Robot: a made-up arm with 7 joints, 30 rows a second.
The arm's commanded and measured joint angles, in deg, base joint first. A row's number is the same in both.
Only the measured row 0 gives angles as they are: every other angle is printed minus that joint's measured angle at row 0.
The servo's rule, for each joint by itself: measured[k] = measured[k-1] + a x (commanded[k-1-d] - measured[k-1]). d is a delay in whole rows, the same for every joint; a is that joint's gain. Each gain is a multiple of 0.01, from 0.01 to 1. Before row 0 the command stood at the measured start. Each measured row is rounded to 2 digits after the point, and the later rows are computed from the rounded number. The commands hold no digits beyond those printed.
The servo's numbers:
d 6
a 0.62 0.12 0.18 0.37 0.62 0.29 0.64
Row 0, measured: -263.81 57.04 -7.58 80.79 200.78 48.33 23.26
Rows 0 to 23, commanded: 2.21 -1.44 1.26 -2.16 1.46 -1.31 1.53; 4.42 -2.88 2.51 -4.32 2.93 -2.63 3.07; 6.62 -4.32 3.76 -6.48 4.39 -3.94 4.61; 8.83 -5.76 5.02 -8.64 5.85 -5.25 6.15; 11.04 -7.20 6.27 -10.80 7.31 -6.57 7.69; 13.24 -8.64 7.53 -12.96 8.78 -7.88 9.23; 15.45 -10.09 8.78 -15.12 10.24 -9.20 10.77; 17.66 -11.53 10.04 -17.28 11.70 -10.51 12.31; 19.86 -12.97 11.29 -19.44 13.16 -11.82 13.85; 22.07 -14.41 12.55 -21.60 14.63 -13.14 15.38; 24.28 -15.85 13.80 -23.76 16.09 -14.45 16.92; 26.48 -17.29 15.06 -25.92 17.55 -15.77 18.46; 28.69 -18.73 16.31 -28.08 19.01 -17.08 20.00; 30.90 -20.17 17.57 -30.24 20.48 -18.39 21.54; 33.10 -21.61 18.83 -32.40 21.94 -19.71 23.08; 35.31 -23.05 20.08 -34.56 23.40 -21.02 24.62; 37.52 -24.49 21.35 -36.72 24.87 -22.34 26.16; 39.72 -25.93 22.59 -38.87 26.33 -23.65 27.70; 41.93 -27.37 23.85 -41.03 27.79 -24.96 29.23; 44.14 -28.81 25.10 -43.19 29.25 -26.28 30.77; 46.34 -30.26 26.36 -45.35 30.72 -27.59 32.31; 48.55 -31.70 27.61 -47.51 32.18 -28.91 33.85; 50.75 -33.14 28.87 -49.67 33.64 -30.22 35.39; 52.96 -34.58 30.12 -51.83 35.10 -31.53 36.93
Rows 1 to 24, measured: 0.00 0.00 0.00 0.00 0.00 0.00 0.00; 0.00 0.00 0.00 0.00 0.00 0.00 0.00; 0.00 0.00 0.00 0.00 0.00 0.00 0.00; 0.00 0.00 0.00 0.00 0.00 0.00 0.00; 0.00 0.00 0.00 0.00 0.00 0.00 0.00; 0.00 0.00 0.00 0.00 0.00 0.00 0.00; 1.37 -0.17 0.23 -0.80 0.91 -0.38 0.98; 3.26 -0.50 0.64 -2.10 2.16 -1.03 2.32; 5.34 -0.96 1.20 -3.72 3.54 -1.87 3.79; 7.50 -1.54 1.89 -5.54 4.97 -2.85 5.30; 9.69 -2.22 2.68 -7.49 6.42 -3.93 6.83; 11.89 -2.99 3.55 -9.51 7.88 -5.08 8.37; 14.10 -3.84 4.49 -11.59 9.34 -6.27 9.91; 16.31 -4.76 5.49 -13.70 10.80 -7.50 11.45; 18.51 -5.75 6.53 -15.82 12.26 -8.75 12.99; 20.72 -6.79 7.61 -17.96 13.73 -10.02 14.52; 22.93 -7.88 8.72 -20.11 15.19 -11.30 16.06; 25.13 -9.01 9.86 -22.26 16.65 -12.60 17.60; 27.34 -10.18 11.02 -24.41 18.11 -13.90 19.14; 29.55 -11.38 12.20 -26.57 19.58 -15.20 20.68; 31.75 -12.61 13.39 -28.73 21.04 -16.51 22.22; 33.96 -13.86 14.59 -30.89 22.50 -17.82 23.76; 36.17 -15.14 15.81 -33.05 23.97 -19.13 25.30; 38.37 -16.43 17.03 -35.20 25.43 -20.44 26.84
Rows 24 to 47, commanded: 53.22 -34.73 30.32 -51.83 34.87 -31.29 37.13; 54.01 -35.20 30.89 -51.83 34.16 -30.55 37.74; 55.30 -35.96 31.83 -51.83 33.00 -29.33 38.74; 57.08 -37.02 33.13 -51.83 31.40 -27.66 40.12; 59.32 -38.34 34.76 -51.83 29.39 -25.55 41.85; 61.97 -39.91 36.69 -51.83 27.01 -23.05 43.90; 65.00 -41.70 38.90 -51.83 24.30 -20.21 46.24; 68.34 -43.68 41.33 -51.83 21.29 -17.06 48.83; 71.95 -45.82 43.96 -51.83 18.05 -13.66 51.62; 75.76 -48.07 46.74 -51.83 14.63 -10.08 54.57; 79.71 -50.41 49.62 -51.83 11.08 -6.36 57.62; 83.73 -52.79 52.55 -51.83 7.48 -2.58 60.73; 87.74 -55.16 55.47 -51.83 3.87 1.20 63.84; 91.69 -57.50 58.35 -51.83 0.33 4.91 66.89; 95.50 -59.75 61.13 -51.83 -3.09 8.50 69.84; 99.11 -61.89 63.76 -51.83 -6.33 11.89 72.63; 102.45 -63.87 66.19 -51.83 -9.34 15.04 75.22; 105.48 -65.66 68.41 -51.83 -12.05 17.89 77.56; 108.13 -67.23 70.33 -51.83 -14.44 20.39 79.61; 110.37 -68.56 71.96 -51.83 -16.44 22.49 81.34; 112.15 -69.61 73.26 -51.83 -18.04 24.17 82.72; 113.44 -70.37 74.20 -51.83 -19.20 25.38 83.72; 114.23 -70.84 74.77 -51.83 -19.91 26.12 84.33; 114.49 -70.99 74.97 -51.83 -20.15 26.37 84.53
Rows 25 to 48, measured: 40.58 -17.74 18.26 -37.36 26.89 -21.75 28.37; 42.79 -19.07 19.49 -39.52 28.35 -23.06 29.91; 44.99 -20.41 20.73 -41.68 29.82 -24.37 31.45; 47.20 -21.76 21.97 -43.84 31.28 -25.69 32.99; 49.40 -23.13 23.21 -46.00 32.74 -27.00 34.53; 51.61 -24.50 24.45 -48.16 34.20 -28.31 36.07; 52.61 -25.73 25.51 -49.52 34.62 -29.17 36.75; 53.48 -26.87 26.48 -50.37 34.33 -29.57 37.38; 54.61 -27.96 27.44 -50.91 33.51 -29.50 38.25; 56.14 -29.05 28.46 -51.25 32.20 -28.97 39.45; 58.11 -30.16 29.59 -51.46 30.46 -27.98 40.99; 60.50 -31.33 30.87 -51.60 28.32 -26.55 42.85; 63.29 -32.57 32.32 -51.69 25.83 -24.71 45.02; 66.42 -33.90 33.94 -51.74 23.02 -22.49 47.46; 69.85 -35.33 35.74 -51.77 19.94 -19.93 50.12; 73.51 -36.86 37.72 -51.79 16.65 -17.07 52.97; 77.35 -38.49 39.86 -51.80 13.20 -13.96 55.95; 81.31 -40.21 42.14 -51.81 9.65 -10.66 59.01; 85.30 -42.00 44.54 -51.82 6.07 -7.22 62.10; 89.26 -43.86 47.03 -51.82 2.51 -3.70 65.17; 93.13 -45.77 49.57 -51.82 -0.96 -0.16 68.16; 96.84 -47.70 52.12 -51.82 -4.29 3.33 71.02; 100.32 -49.64 54.65 -51.82 -7.42 6.73 73.71; 103.52 -51.56 57.13 -51.82 -10.29 9.97 76.17
